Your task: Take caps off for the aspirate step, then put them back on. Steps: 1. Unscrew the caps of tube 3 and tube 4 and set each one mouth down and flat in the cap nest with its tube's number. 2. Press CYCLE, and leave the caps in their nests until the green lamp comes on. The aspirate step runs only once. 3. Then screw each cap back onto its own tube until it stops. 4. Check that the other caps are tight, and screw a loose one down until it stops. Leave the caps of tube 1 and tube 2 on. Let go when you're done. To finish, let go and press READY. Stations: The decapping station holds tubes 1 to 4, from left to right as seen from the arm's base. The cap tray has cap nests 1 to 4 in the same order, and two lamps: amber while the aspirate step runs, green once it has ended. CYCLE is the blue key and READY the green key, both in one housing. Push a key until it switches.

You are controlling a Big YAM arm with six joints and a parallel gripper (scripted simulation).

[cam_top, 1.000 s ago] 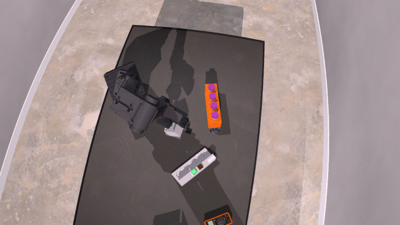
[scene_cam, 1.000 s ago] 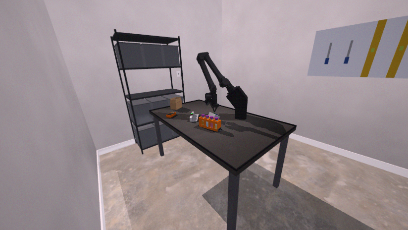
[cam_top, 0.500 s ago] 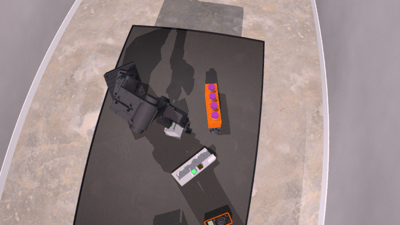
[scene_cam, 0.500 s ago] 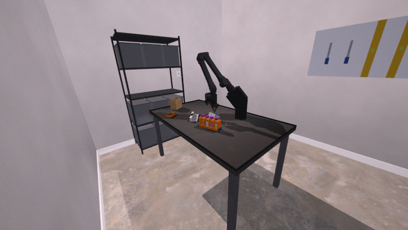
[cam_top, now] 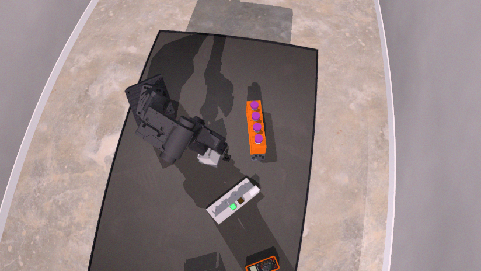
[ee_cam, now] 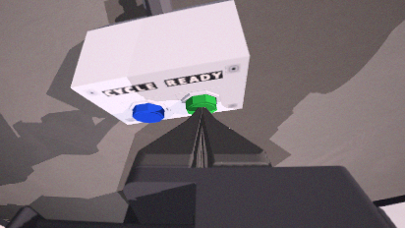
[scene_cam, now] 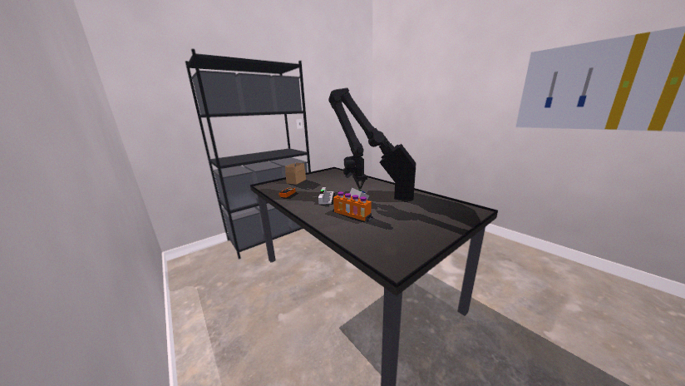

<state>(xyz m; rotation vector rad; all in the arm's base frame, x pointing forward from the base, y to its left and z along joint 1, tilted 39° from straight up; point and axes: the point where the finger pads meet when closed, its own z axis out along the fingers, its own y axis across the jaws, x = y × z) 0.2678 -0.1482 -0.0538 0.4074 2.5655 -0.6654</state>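
Right now the green key is 20 mm below my hand. From my hand the other things lie so: cap: 220 mm ahead, 50 mm to the left, 30 mm above; blue key: 40 mm to the left, 20 mm below, 10 mm ahead; key housing: 30 mm below, 20 mm to the left, 20 mm ahead.
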